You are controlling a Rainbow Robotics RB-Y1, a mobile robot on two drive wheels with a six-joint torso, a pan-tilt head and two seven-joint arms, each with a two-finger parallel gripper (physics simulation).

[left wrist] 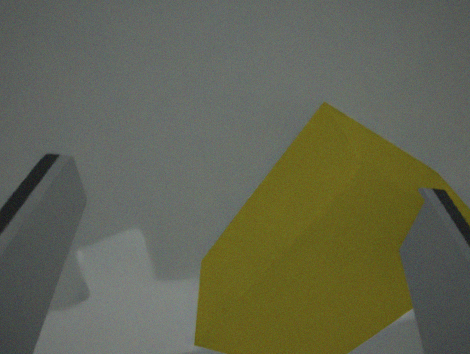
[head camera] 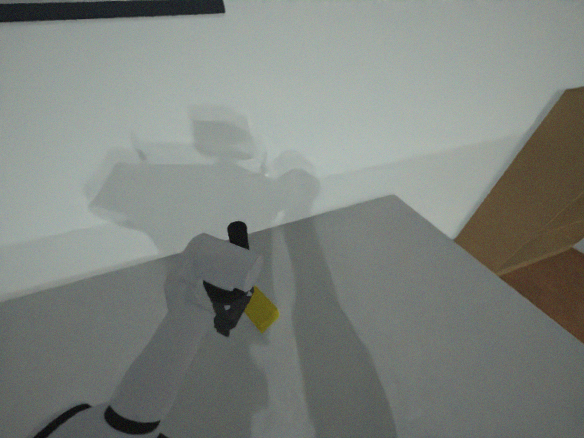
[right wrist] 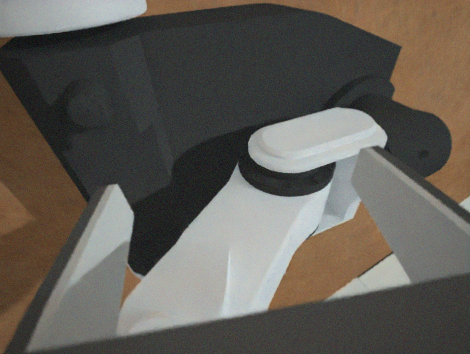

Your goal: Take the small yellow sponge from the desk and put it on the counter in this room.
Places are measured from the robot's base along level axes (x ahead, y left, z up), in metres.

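Pixels of known places: left gripper, between the fingertips: (left wrist: 246, 193) (head camera: 237, 313); right gripper, between the fingertips: (right wrist: 243, 182).
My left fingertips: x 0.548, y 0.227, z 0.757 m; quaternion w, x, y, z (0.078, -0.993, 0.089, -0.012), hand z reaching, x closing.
Behind a point stands the place of what it marks.
The yellow sponge (head camera: 262, 311) @[x 0.560, y 0.160, z 0.767 m] (left wrist: 310, 230) @[x 0.566, y 0.218, z 0.765 m] lies on the grey desk (head camera: 400, 300) @[x 0.674, y -0.210, z 0.721 m], beside my left gripper in the head camera view. In the left wrist view it lies at the right of the space between the fingers, turned at a slant, and the right-hand finger covers part of its edge. My left gripper (left wrist: 246, 193) @[x 0.548, y 0.227, z 0.757 m] is open, and nothing is held in it. My right gripper (right wrist: 243, 182) @[x -0.082, y -0.215, z 0.451 m] is open with nothing held, away from the sponge; the robot's own base and white parts show beyond its fingers. The counter does not show in the views.
A pale wall (head camera: 400, 75) @[x 1.171, y -0.165, z 1.182 m] with the robot's shadow stands behind the desk. A brown wooden panel (head camera: 525, 185) @[x 1.434, y -0.947, z 0.664 m] stands at the right, past the desk's edge, above a reddish-brown floor (head camera: 555, 295) @[x 1.262, y -1.417, z 0.001 m]. A dark bar (head camera: 110, 10) @[x 0.816, y 0.438, z 1.344 m] shows at the top left.
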